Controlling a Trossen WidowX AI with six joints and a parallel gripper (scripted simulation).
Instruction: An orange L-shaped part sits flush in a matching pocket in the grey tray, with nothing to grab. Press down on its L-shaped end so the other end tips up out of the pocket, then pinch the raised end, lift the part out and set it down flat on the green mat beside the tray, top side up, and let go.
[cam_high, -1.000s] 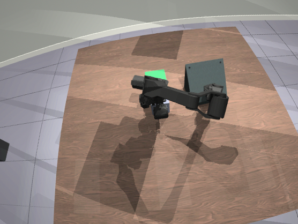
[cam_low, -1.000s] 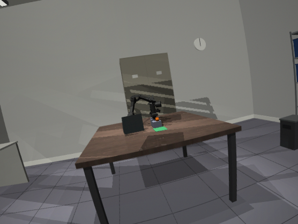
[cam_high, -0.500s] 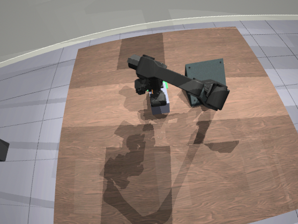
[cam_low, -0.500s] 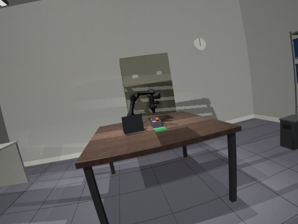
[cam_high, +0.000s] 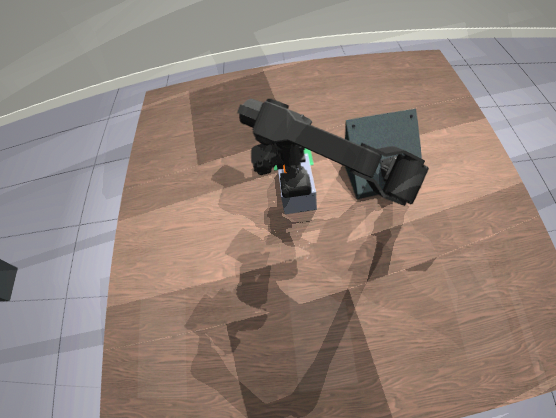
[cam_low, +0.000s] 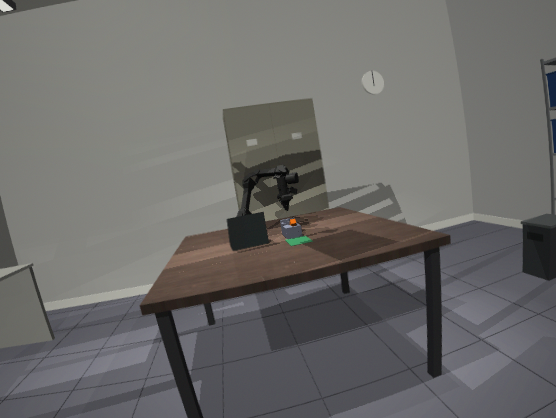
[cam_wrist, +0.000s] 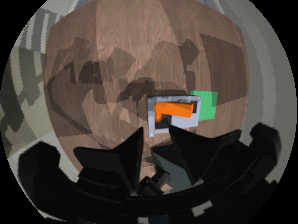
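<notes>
Right now my gripper tip is 10 mm past the orange L-shaped part, 40 mm to the left of it and 100 mm above it. Round my gripper tip: green mat 30 mm behind, 220 mm to the right, 160 mm below.
</notes>
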